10 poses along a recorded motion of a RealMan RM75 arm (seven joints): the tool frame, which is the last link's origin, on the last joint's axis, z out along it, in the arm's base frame.
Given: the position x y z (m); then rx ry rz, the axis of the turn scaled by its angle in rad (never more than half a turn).
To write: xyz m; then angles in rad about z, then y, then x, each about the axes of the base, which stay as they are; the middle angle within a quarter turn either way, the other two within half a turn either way. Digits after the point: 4 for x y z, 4 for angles.
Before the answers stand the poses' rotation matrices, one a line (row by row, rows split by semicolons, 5 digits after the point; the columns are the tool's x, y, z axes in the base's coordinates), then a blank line. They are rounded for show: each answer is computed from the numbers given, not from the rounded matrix.
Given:
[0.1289 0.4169 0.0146 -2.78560 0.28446 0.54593]
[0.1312 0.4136 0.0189 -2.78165 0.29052 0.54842]
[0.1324 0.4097 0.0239 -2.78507 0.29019 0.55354]
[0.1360 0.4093 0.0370 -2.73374 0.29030 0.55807]
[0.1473 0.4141 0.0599 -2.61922 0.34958 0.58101]
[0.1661 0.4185 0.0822 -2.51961 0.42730 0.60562]
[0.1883 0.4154 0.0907 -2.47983 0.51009 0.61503]
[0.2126 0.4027 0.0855 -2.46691 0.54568 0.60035]
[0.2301 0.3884 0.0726 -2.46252 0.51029 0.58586]
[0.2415 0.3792 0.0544 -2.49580 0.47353 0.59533]
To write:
0.90880 -0.24519 -0.33758; -0.13620 -0.93912 0.31545; -0.39437 -0.24070 -0.88687
0.90716 -0.25009 -0.33839; -0.13947 -0.93746 0.31894; -0.39699 -0.24214 -0.88531
0.90608 -0.24928 -0.34189; -0.13939 -0.93878 0.31507; -0.39950 -0.23782 -0.88535
0.90224 -0.26172 -0.34272; -0.13038 -0.92313 0.36172; -0.41105 -0.28167 -0.86701
0.88026 -0.32916 -0.34176; -0.14777 -0.87461 0.46176; -0.45090 -0.35596 -0.81852
0.85105 -0.40552 -0.33355; -0.17828 -0.82068 0.54287; -0.49389 -0.40254 -0.77074
0.82509 -0.46714 -0.31781; -0.22594 -0.78837 0.57221; -0.51786 -0.40032 -0.75602
0.81893 -0.49012 -0.29856; -0.25055 -0.77336 0.58235; -0.51632 -0.40210 -0.75613
0.83274 -0.46860 -0.29489; -0.22779 -0.77541 0.58894; -0.50464 -0.42326 -0.75246
0.84177 -0.43900 -0.31417; -0.20735 -0.80025 0.56267; -0.49843 -0.40850 -0.76465

[0.1289 0.4169 0.0146 0.2635 -0.3443 -2.7999]
[0.1312 0.4136 0.0189 0.2690 -0.3452 -2.7958]
[0.1324 0.4097 0.0239 0.2685 -0.3489 -2.7997]
[0.1360 0.4093 0.0370 0.2823 -0.3498 -2.7463]
[0.1473 0.4141 0.0599 0.3578 -0.3488 -2.6280]
[0.1661 0.4185 0.0822 0.4447 -0.3401 -2.5280]
[0.1883 0.4154 0.0907 0.5152 -0.3234 -2.4937]
[0.2126 0.4027 0.0855 0.5393 -0.3032 -2.4853]
[0.2301 0.3884 0.0726 0.5126 -0.2993 -2.4775]
[0.2415 0.3792 0.0544 0.4807 -0.3196 -2.5072]

